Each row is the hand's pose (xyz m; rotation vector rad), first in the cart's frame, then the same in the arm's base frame.
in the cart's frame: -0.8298 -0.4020 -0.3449 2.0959 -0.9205 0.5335
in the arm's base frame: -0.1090 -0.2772 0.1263 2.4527 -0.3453 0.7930
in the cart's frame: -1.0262 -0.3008 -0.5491 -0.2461 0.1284 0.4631
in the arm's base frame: -0.3332 -0.2775 -0.0744 -0.1804 0.0230 1.0309
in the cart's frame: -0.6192 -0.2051 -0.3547 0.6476 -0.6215 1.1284
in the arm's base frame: -0.0377 0.0018 0.1430 0.9435 -0.5166 1.6331
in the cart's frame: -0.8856 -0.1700 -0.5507 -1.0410 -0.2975 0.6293
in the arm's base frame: -0.2851 -0.0922 -0.0584 -0.8578 -0.6380 1.1067
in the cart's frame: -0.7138 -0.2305 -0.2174 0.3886 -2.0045 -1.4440
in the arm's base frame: -0.1009 -0.0840 0.2737 0.9245 -1.6387 -1.1776
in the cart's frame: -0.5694 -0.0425 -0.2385 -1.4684 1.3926 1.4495
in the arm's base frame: -0.0808 0.1531 0.2759 -1.8906 0.9078 1.8145
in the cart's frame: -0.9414 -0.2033 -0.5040 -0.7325 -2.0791 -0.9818
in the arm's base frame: -0.3132 -0.1548 -0.0171 -0.0649 -2.0520 -0.7553
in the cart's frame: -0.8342 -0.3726 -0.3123 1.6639 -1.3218 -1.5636
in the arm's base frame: -0.1279 -0.2582 0.1613 1.8931 -0.6826 -1.2915
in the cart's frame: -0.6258 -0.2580 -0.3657 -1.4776 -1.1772 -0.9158
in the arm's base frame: -0.0150 -0.0449 0.1268 -0.9728 -1.4303 -0.5775
